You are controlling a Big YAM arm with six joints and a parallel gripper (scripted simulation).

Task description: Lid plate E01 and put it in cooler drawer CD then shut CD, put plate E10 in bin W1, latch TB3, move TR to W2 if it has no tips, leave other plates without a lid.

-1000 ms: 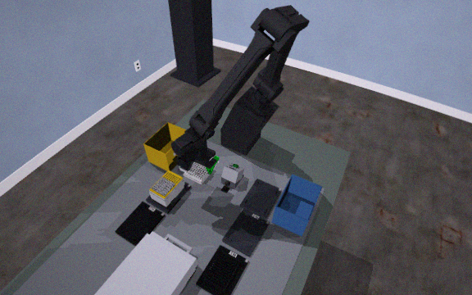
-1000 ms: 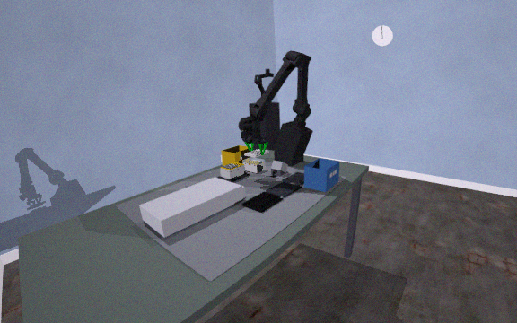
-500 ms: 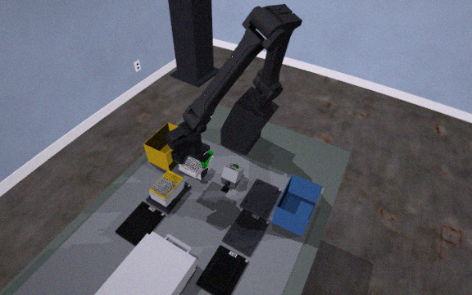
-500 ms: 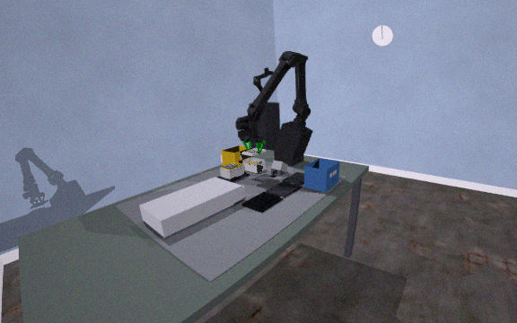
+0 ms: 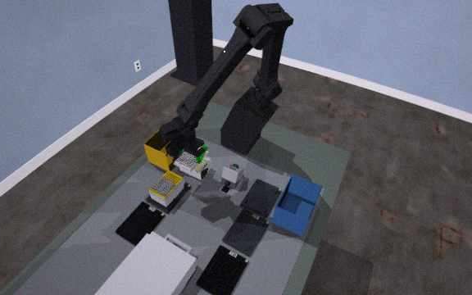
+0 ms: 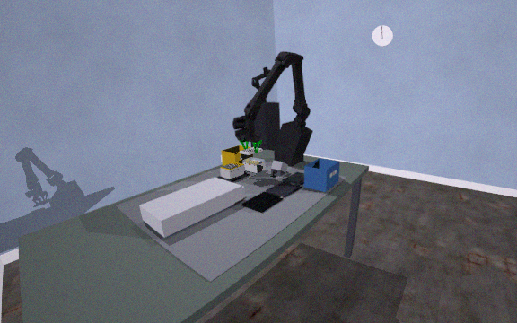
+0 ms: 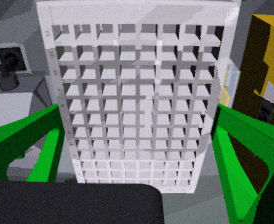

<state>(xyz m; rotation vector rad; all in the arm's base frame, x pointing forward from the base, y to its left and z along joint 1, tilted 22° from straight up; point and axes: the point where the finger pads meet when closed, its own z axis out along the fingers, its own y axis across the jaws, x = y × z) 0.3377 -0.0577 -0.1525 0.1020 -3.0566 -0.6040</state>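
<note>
The yellow bin W1 is 19 cm to the right of my hand, 11 cm below it and 5 cm behind it. Also, from my hand: tip rack TR: 12 cm ahead, 9 cm below, 4 cm to the right; then white assay plate: right at my hand; then tip box TB3: 10 cm below, 5 cm behind, 3 cm to the right.
</note>
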